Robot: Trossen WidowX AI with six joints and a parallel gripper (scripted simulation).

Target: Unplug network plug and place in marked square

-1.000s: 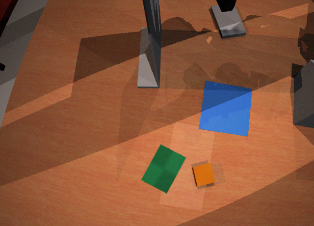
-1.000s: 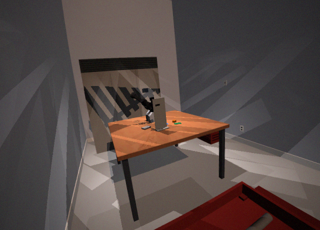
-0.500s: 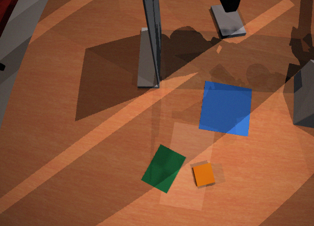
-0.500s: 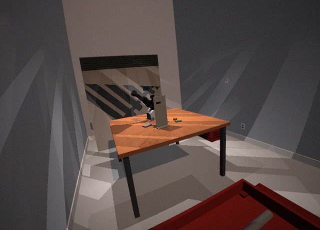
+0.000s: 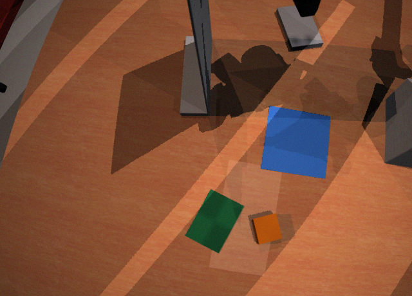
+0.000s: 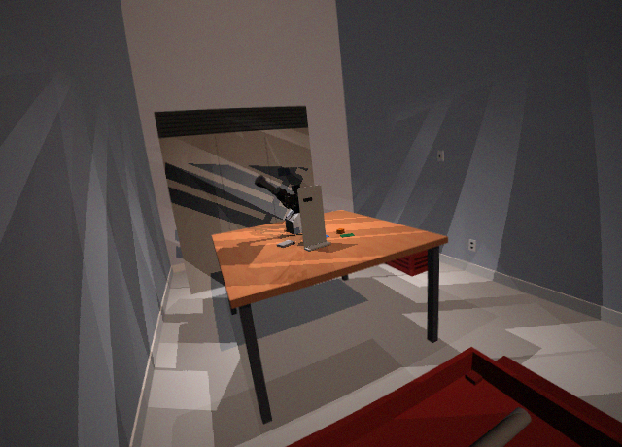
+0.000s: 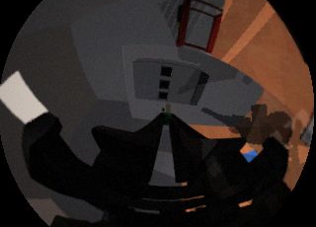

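The blue square is 300 mm below my gripper tip, 130 mm behind it and 90 mm to the left of it. Also, from my gripper tip: grey block: 290 mm below, 150 mm to the right, 90 mm behind; orange cube: 290 mm below, 260 mm to the left, 120 mm behind; upright grey panel: 120 mm below, 70 mm ahead.
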